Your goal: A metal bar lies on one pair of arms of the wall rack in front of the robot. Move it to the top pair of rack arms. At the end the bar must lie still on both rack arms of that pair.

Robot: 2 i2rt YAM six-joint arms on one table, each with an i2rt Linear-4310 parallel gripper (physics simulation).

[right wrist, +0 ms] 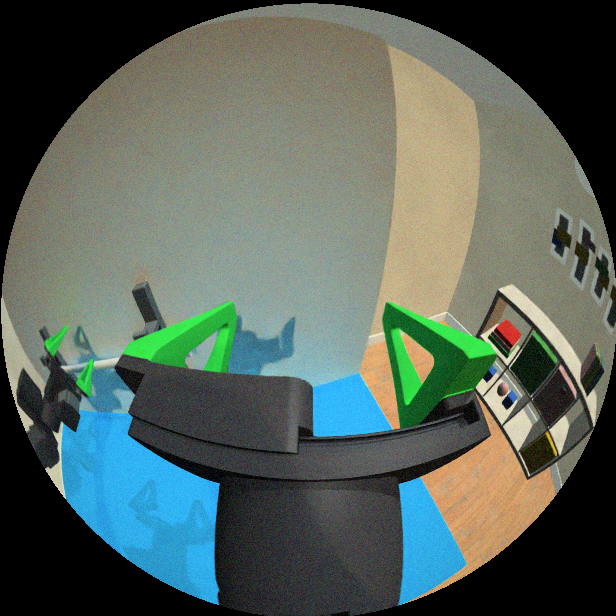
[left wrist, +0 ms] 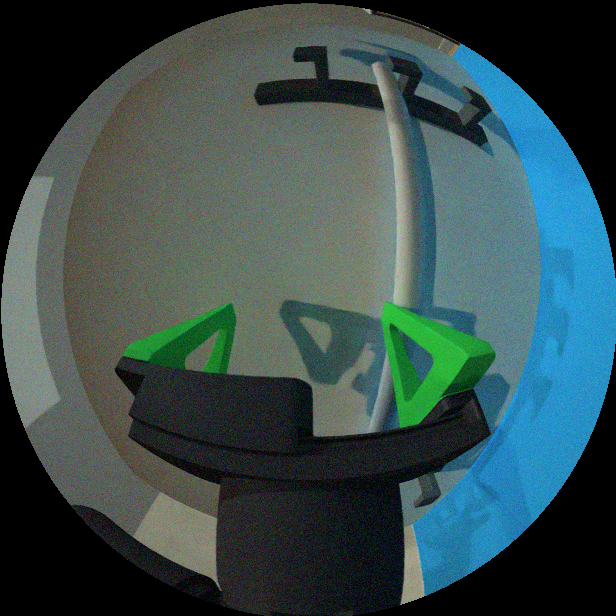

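Observation:
In the left wrist view the pale metal bar (left wrist: 409, 189) runs from the dark rack upright (left wrist: 367, 94) at the top down to my gripper. Its far end rests near the middle of that upright's three arms. My left gripper (left wrist: 310, 321) is open, and the bar passes just inside its right green finger (left wrist: 436, 362), behind it. I cannot tell whether they touch. In the right wrist view my right gripper (right wrist: 310, 327) is open and empty, facing the wall. At that view's far left the bar (right wrist: 94, 363) shows between the left gripper's small green fingers (right wrist: 71, 359), beside a rack arm (right wrist: 146, 307).
A second dark rack piece (left wrist: 428, 488) shows low behind my left gripper. The blue mat (right wrist: 344, 402) lies below. A white shelf unit (right wrist: 540, 390) with coloured boxes stands on the wooden floor at the right, far from the rack.

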